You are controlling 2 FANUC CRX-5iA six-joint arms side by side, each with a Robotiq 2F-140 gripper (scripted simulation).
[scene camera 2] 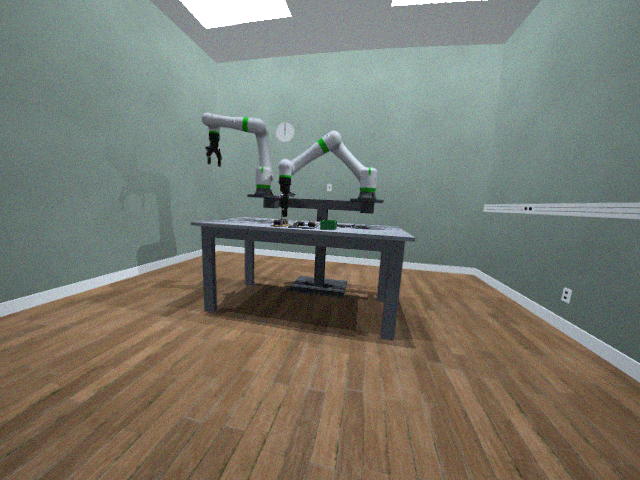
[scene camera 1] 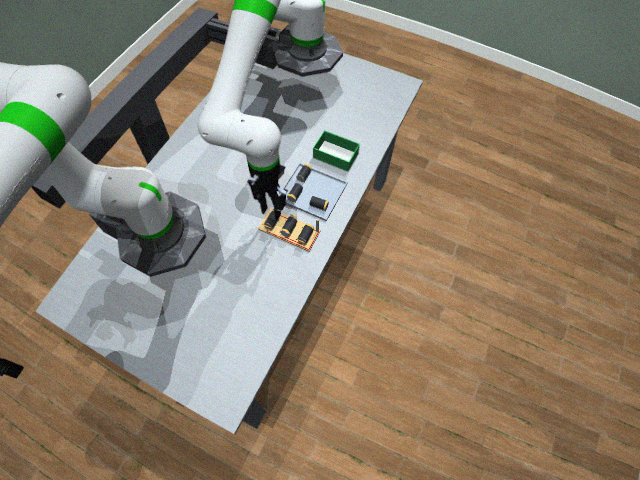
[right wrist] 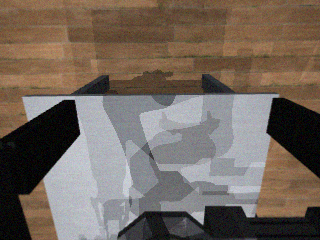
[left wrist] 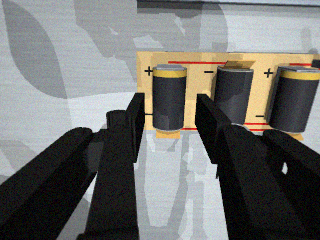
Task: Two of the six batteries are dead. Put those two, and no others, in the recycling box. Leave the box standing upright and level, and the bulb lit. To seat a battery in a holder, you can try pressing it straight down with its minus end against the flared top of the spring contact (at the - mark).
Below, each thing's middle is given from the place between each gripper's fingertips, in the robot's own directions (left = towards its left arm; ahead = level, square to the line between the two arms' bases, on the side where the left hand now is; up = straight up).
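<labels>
My left hand (scene camera 1: pixel 271 213): 90 mm above the tray (scene camera 1: pixel 319 184), 180 mm to the right of it, 60 mm short of it. My right gripper: 500 mm above the tray, 970 mm to the right of it, 250 mm short of it.
</labels>
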